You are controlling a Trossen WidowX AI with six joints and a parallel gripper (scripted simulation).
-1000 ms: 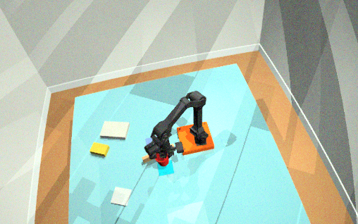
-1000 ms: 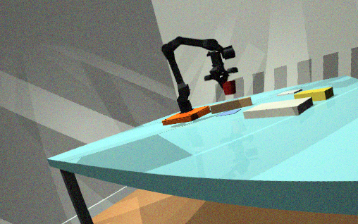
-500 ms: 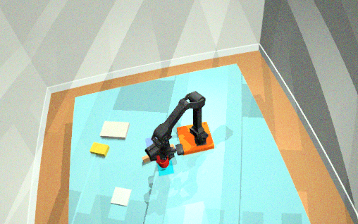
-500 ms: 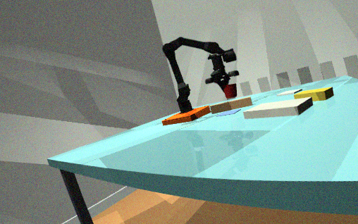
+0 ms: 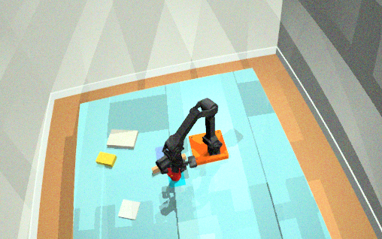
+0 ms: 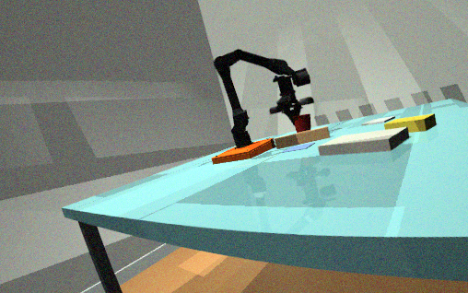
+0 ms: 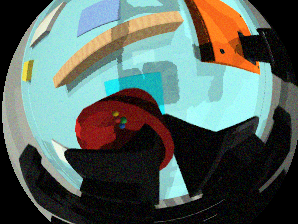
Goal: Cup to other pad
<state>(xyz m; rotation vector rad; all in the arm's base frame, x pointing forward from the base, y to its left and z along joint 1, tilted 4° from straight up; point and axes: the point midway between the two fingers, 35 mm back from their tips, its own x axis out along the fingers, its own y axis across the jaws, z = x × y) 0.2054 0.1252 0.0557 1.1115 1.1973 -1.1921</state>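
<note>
The wooden bar is 90 mm to the right of my gripper tip, 60 mm ahead of it and 50 mm below it. Round my gripper tip: red cup 30 mm ahead; then yellow block 440 mm ahead, 190 mm to the right, 50 mm below; then pale blue pad 190 mm to the right, 90 mm ahead, 70 mm below.
</note>
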